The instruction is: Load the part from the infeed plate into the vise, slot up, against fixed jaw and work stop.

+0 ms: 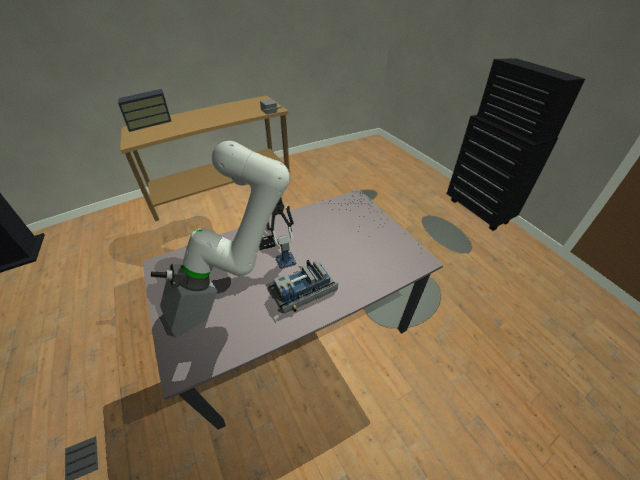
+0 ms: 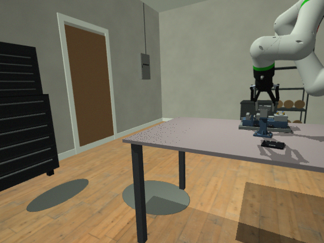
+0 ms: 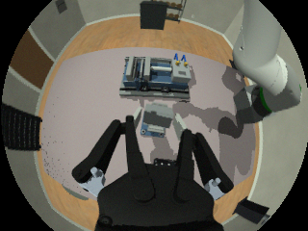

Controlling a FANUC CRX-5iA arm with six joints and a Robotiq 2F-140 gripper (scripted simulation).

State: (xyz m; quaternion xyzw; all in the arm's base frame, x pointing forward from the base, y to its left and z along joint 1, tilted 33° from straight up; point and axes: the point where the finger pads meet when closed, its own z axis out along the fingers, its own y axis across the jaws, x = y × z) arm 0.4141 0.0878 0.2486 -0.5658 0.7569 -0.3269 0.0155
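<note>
The part is 20 mm to the right of my hand and 30 mm below it. Also, from my hand: air cylinder: 90 mm behind, 220 mm to the right, 100 mm below; vise: 10 mm ahead, 220 mm to the right, 140 mm below; black infeed plate: 50 mm behind, 170 mm to the left, 170 mm below.
</note>
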